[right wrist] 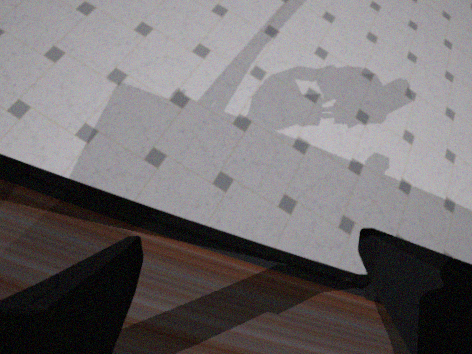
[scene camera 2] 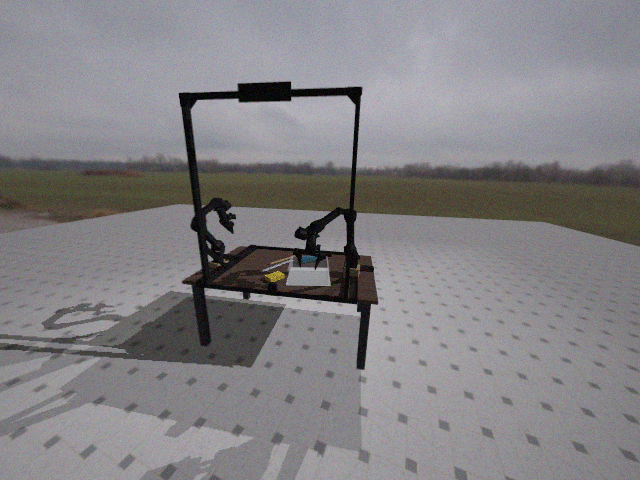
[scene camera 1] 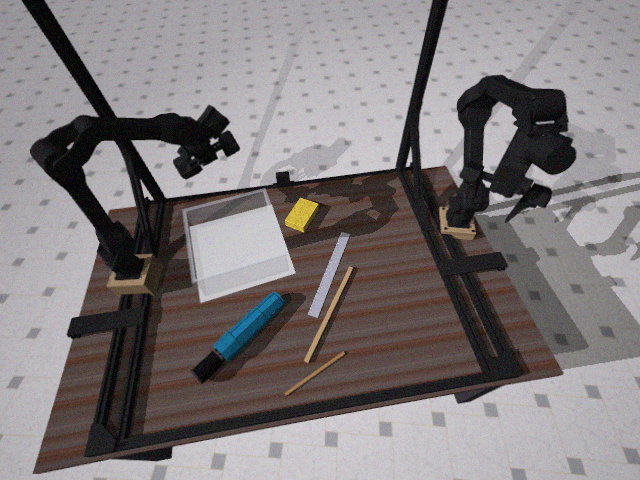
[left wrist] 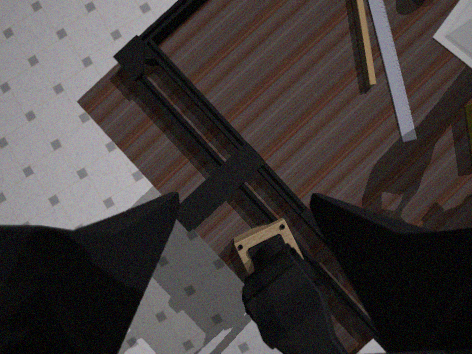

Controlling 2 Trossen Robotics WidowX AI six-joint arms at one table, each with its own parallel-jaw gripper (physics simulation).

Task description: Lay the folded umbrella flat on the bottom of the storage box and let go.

My left gripper is open, holding nothing. My right gripper is open, with nothing in its grasp. Also in view: a storage box. A folded umbrella and a grey flat strip rest on the table.
My left gripper is seen too in the left wrist view. My right gripper shows as well in the right wrist view.
